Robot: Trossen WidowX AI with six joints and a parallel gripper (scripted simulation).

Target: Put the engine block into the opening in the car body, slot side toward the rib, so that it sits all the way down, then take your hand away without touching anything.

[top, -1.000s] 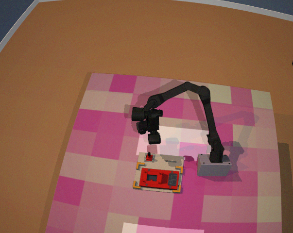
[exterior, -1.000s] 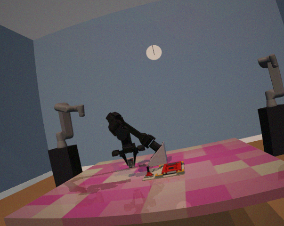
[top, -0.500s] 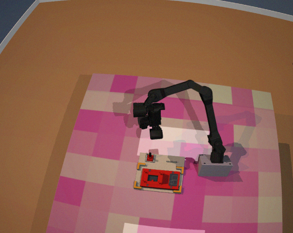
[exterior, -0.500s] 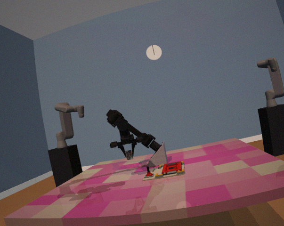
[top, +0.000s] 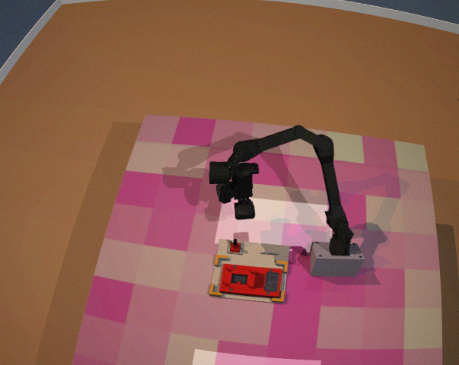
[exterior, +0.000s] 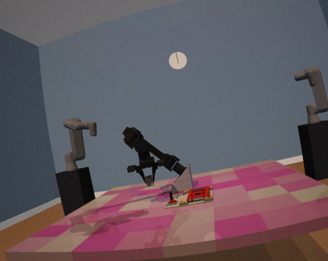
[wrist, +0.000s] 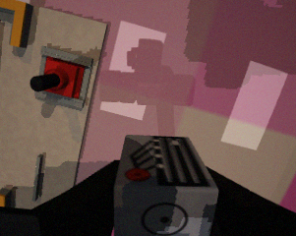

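The grey engine block lies 10 mm to the right of my gripper tip and 10 mm above it.
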